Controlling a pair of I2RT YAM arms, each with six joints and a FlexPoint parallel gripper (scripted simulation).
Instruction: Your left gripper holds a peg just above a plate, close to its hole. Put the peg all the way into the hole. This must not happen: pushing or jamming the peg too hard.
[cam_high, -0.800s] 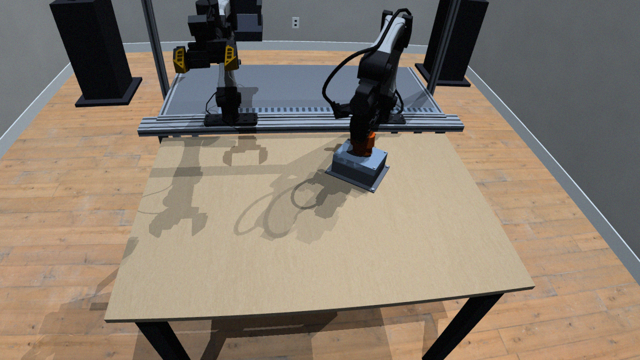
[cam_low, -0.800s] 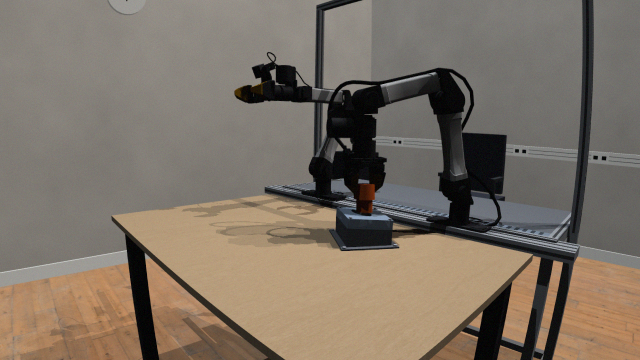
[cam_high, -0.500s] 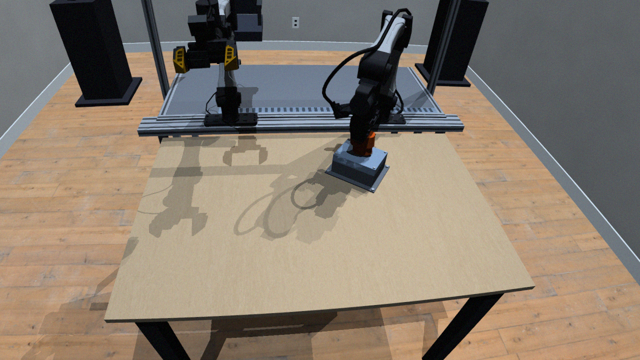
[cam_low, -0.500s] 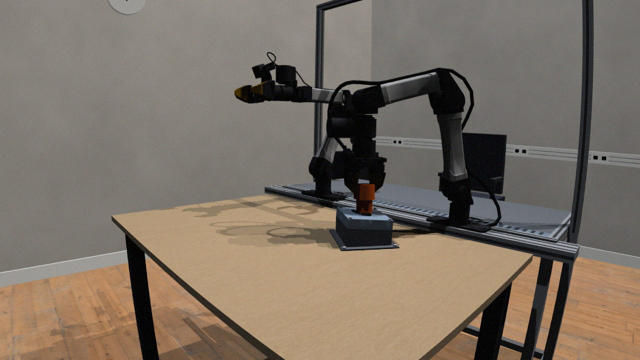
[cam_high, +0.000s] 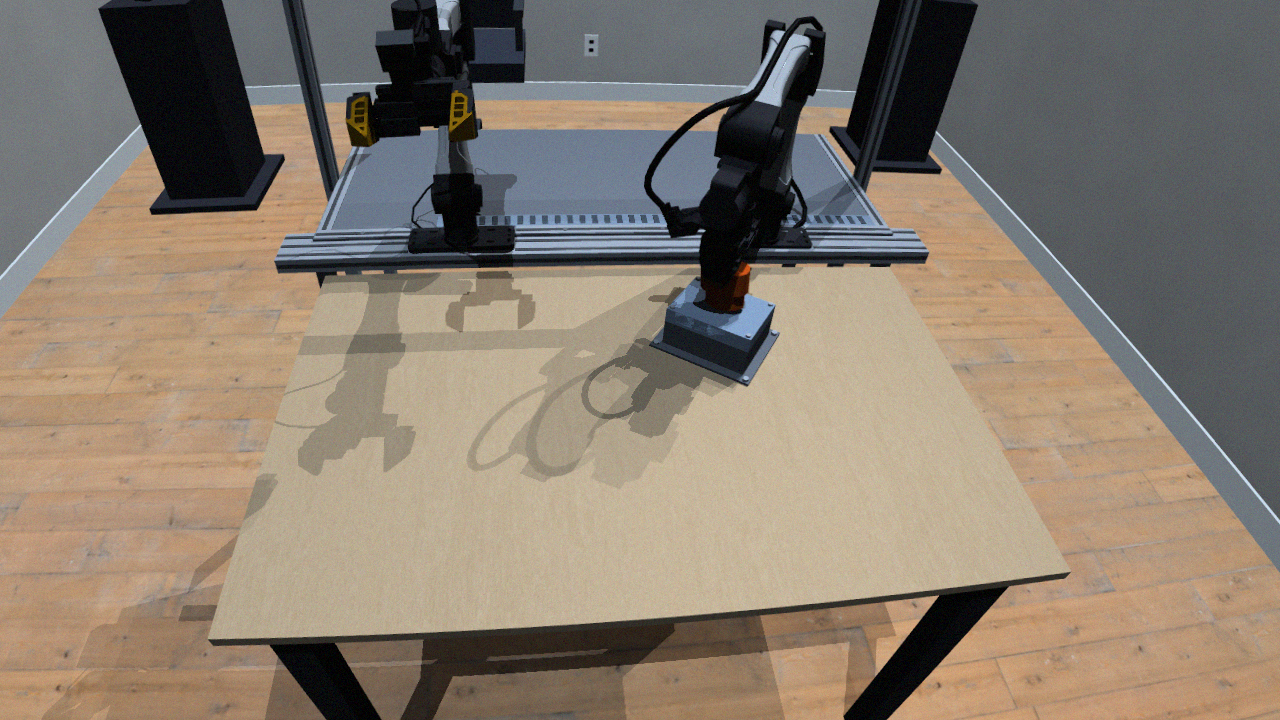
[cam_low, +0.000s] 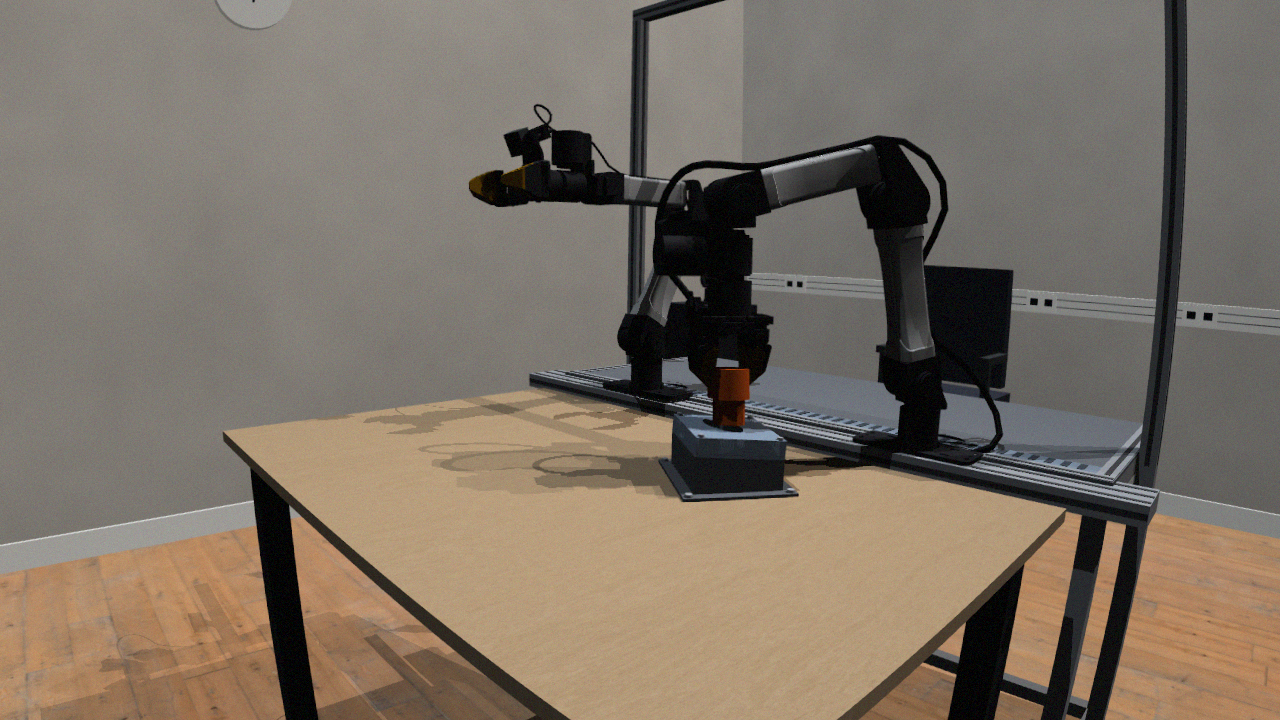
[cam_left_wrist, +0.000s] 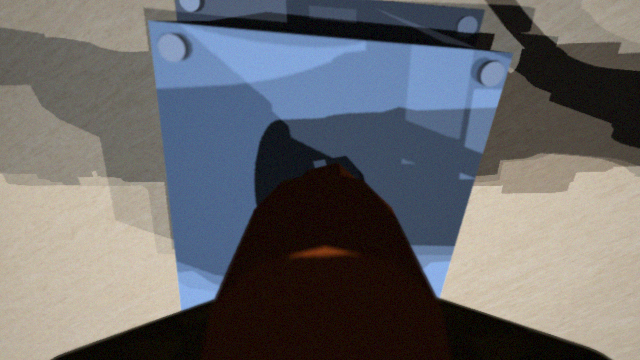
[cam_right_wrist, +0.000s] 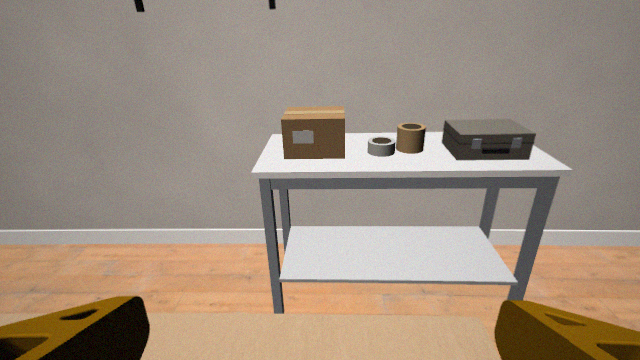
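Observation:
Right now my left hand is 10 mm short of the blue-grey plate, 10 mm to the right of it and 80 mm above it. Also, from my left hand: orange peg (10 mm to the left, 20 mm below); dark box (10 mm ahead, 10 mm to the left, 120 mm below).

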